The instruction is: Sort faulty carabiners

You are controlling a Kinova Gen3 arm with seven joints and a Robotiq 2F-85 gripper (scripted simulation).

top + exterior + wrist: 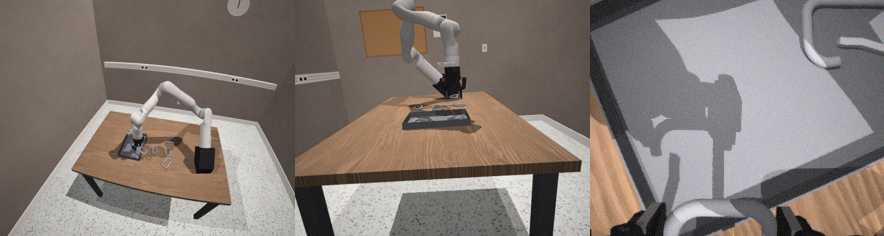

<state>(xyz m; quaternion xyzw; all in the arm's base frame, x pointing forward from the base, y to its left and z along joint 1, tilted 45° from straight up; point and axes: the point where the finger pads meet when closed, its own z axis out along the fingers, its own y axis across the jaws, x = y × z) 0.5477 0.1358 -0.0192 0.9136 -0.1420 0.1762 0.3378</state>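
The grey tray is 10 cm below my hand, 9 cm to the right of it and 8 cm ahead of it. Also, from my hand: carabiner gate 29 cm behind, 10 cm below, 2 cm to the left.
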